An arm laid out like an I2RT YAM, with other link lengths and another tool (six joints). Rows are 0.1 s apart.
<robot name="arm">
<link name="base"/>
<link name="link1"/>
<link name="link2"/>
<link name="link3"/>
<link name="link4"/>
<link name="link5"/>
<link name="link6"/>
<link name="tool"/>
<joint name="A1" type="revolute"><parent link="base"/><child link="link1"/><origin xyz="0 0 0.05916" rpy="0 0 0"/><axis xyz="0 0 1"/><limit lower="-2.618" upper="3.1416"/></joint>
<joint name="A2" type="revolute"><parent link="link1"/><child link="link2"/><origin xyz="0.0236 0.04 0.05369" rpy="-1.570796 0 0"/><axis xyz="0 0 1"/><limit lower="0" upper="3.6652"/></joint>
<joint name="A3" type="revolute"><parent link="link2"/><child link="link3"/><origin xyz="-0.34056 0 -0.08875" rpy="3.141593 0 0"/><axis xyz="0 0 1"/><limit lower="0" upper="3.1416"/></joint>
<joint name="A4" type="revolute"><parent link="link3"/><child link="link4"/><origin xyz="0.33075 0.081 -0.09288" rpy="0 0 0"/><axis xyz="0 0 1"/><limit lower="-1.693" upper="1.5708"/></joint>
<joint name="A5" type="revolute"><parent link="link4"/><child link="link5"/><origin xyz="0.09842 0.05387 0.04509" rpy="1.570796 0 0"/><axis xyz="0 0 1"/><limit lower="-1.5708" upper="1.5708"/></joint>
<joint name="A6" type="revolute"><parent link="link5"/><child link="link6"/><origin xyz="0.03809 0 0.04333" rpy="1.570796 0 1.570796"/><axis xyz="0 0 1"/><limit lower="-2.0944" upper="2.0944"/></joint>
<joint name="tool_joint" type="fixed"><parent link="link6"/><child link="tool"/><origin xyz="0.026 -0.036 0.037" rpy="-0.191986 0 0.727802"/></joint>
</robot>
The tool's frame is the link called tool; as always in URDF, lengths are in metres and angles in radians.
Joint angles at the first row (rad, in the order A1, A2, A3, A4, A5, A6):
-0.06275 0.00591 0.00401 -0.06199 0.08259 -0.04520
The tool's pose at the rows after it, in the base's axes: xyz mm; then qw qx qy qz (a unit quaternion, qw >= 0):
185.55 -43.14 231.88 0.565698 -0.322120 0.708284 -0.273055
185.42 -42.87 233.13 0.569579 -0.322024 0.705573 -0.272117
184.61 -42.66 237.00 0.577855 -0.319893 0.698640 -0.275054
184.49 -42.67 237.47 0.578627 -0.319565 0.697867 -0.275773
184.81 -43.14 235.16 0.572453 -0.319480 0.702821 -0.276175
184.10 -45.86 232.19 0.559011 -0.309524 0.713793 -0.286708
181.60 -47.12 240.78 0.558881 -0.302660 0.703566 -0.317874
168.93 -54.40 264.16 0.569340 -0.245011 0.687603 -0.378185
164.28 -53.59 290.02 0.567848 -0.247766 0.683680 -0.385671
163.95 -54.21 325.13 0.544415 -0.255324 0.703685 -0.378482
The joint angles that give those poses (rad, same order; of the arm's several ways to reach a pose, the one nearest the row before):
-0.06276 0.00591 0.00401 -0.06199 0.08258 -0.04520
-0.06277 0.00590 0.00400 -0.05437 0.07761 -0.04254
-0.06272 0.00588 0.00400 -0.03187 0.07499 -0.04139
-0.06275 0.00592 0.00399 -0.02916 0.07535 -0.04177
-0.06279 0.00587 0.00400 -0.04296 0.08255 -0.04406
-0.06276 0.00627 0.00401 -0.06088 0.12340 -0.04902
-0.06309 0.01243 0.00476 -0.01273 0.16313 -0.08831
-0.06277 0.01242 0.01849 0.08605 0.29506 -0.11120
-0.06277 0.03684 0.09021 0.04905 0.29735 -0.12913
-0.06278 0.11806 0.22679 -0.07077 0.30687 -0.12875

